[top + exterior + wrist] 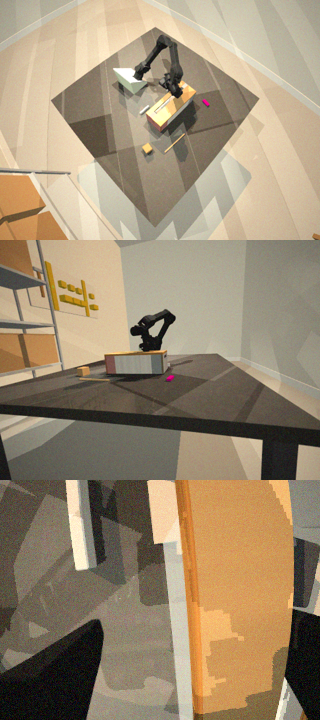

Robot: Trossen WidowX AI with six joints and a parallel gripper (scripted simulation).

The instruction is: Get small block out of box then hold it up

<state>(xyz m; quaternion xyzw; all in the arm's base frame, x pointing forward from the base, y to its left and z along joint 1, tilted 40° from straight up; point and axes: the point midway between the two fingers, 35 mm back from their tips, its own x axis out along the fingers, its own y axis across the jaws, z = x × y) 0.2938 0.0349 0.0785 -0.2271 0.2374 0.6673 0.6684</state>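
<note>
Right now my gripper tip is 5 cm short of the grey-blue block and 2 cm to the right of it. From my gripper tip the other things lie so: wooden stick 27 cm ahead, 26 cm to the right, 8 cm below.
</note>
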